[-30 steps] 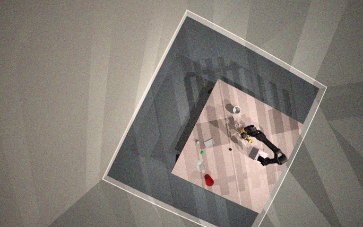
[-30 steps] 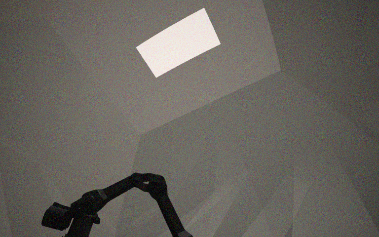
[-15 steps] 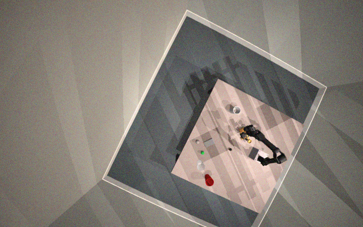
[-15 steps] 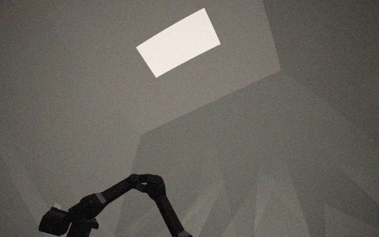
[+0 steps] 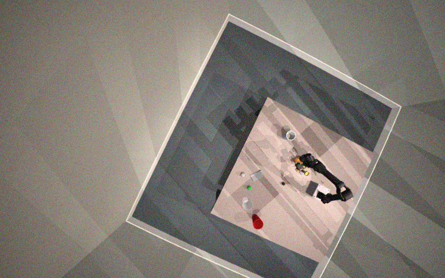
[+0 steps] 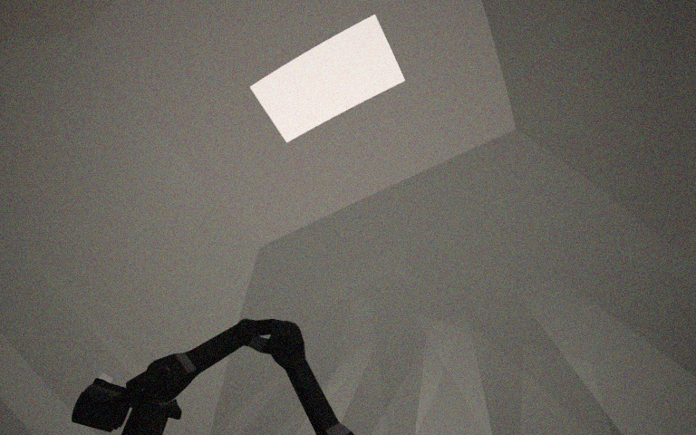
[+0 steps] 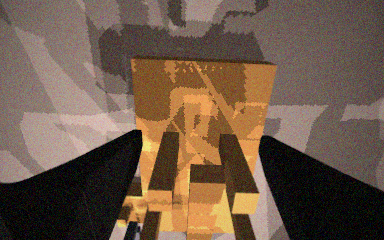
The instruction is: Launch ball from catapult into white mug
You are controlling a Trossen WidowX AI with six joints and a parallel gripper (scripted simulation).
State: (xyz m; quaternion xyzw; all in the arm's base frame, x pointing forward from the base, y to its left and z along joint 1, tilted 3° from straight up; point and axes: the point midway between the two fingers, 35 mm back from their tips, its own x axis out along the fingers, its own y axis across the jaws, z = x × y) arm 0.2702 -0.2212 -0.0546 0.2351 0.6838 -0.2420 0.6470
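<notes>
My gripper tip is now 40 mm past the catapult frame, 30 mm to the right of it and 50 mm below it. From my gripper tip the other things lie so: orange wooden catapult (50 mm behind, 60 mm to the left, 20 mm above); then white mug (220 mm ahead, 180 mm to the right, 10 mm below); then dark ball (50 mm ahead, 270 mm to the left, 20 mm below).
</notes>
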